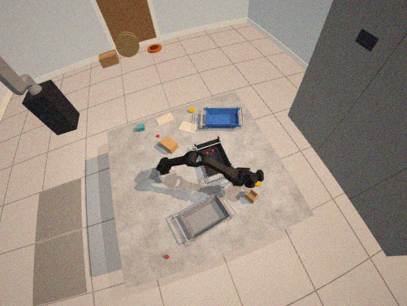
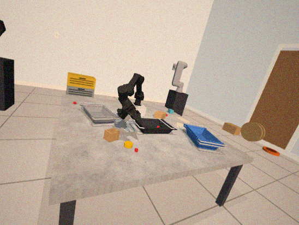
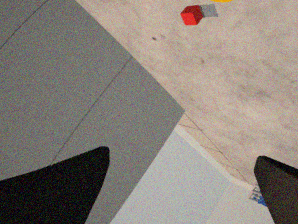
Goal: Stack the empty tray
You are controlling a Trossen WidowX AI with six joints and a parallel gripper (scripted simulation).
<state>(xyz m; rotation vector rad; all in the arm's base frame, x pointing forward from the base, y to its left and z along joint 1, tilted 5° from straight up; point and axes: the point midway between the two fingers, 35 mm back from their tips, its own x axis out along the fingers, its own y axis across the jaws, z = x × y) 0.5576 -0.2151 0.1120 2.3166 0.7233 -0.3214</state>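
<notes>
Now: the grey tray 400 mm behind my gripper tip, 170 mm to the right of it and 100 mm below it. From my gripper tip the other things lie so: tan box (130 mm to the right, 130 mm below, 60 mm behind); red block (140 mm below, 70 mm ahead, 10 mm to the right); tan block (530 mm behind, 450 mm to the left, 120 mm below).
</notes>
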